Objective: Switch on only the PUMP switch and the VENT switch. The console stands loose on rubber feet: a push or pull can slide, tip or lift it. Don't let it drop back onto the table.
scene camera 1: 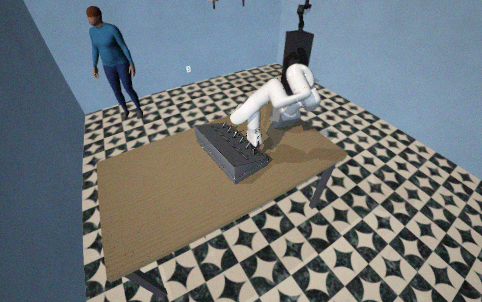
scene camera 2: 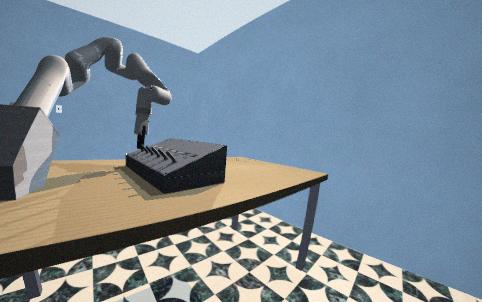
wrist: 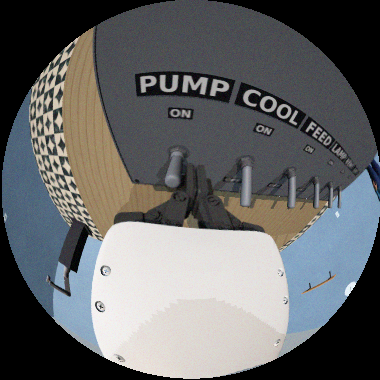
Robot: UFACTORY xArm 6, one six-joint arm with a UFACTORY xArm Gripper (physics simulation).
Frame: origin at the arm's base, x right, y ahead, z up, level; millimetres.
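Seen in the pictures: gripper, fingertip midpoint: (scene camera 1: 253,150) (scene camera 2: 140,148) (wrist: 192,175); arm's base at its link origin: (scene camera 1: 289,109) (scene camera 2: 26,121).
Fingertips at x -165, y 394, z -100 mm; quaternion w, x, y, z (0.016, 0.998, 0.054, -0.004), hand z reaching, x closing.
Offsets run from my fingertips to a thing's top centre. Level surfaces: height alone.
The dark grey console (scene camera 1: 216,149) (scene camera 2: 197,172) (wrist: 135,45) rests on the table with its sloped face up. In the wrist view, the PUMP lever {dz +36, dx -19, dy +14 mm} (wrist: 174,170) looks shorter than the others and points more towards the camera, away from the ON mark. The COOL lever {dz +27, dx +54, dy +12 mm} (wrist: 246,185), FEED lever {dz +27, dx +125, dy +24 mm} (wrist: 292,190), LAMP lever {dz +27, dx +196, dy +36 mm} (wrist: 316,194) and VENT lever {dz +27, dx +267, dy +48 mm} (wrist: 330,195) lean to the lower, OFF side. My gripper (scene camera 1: 258,145) (scene camera 2: 141,147) (wrist: 192,175) is shut and empty, its tips low at the panel, right beside the PUMP lever. Whether they touch it is unclear.
A sixth lever {dz +27, dx +338, dy +61 mm} (wrist: 339,197) stands beyond VENT. The wooden table {dz -99 mm} (scene camera 1: 150,200) (scene camera 2: 270,175) (wrist: 80,100) extends around the console. The arm's base (scene camera 1: 285,117) (scene camera 2: 22,150) stands on the table at the console's lever side. A person (scene camera 1: 110,47) stands on the floor beyond the table.
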